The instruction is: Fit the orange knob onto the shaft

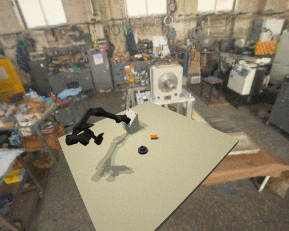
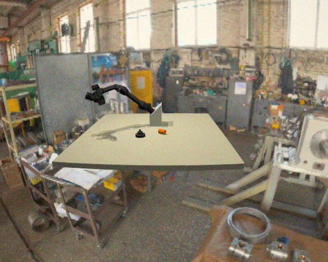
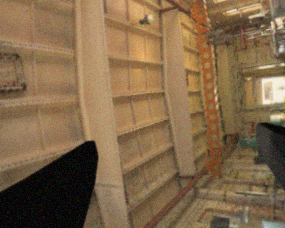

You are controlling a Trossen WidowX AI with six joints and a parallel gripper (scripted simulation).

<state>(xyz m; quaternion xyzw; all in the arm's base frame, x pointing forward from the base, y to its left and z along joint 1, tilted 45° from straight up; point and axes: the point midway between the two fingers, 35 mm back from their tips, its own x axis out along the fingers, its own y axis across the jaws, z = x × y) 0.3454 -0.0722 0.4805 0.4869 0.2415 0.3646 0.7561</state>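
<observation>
My gripper tip is now 12 cm past the orange knob, 49 cm to the right of it and 39 cm above it. Round my gripper tip: pedestal: 5 cm behind, 31 cm to the left, 38 cm below.
</observation>
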